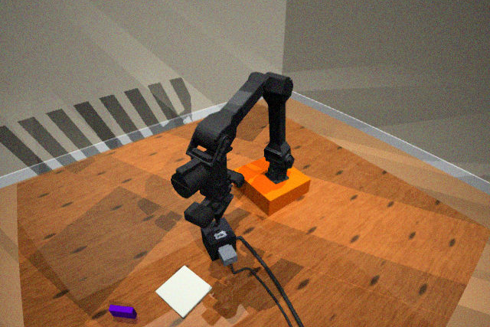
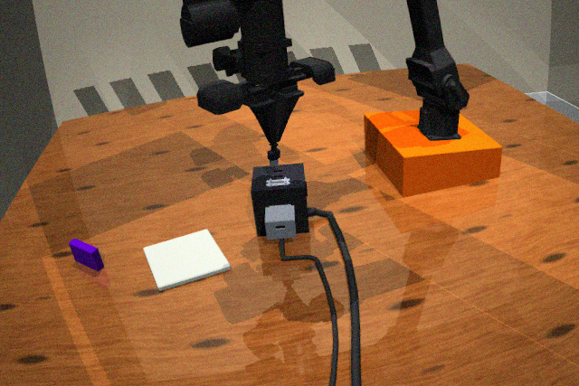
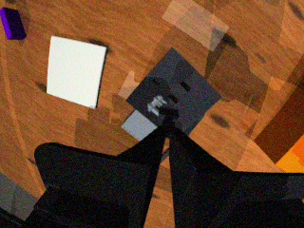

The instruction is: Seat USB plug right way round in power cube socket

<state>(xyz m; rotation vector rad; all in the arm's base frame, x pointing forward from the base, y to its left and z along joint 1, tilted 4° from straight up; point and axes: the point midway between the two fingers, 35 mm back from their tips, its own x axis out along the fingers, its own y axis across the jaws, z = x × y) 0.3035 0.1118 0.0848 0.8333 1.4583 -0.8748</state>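
The dark USB plug lies 20 mm below my gripper tip. From my gripper tip the other things lie so: silver-framed socket: 10 mm to the left, 70 mm below; white pad: 150 mm ahead, 60 mm to the left, 130 mm below; purple block: 310 mm ahead, 50 mm to the left, 120 mm below.
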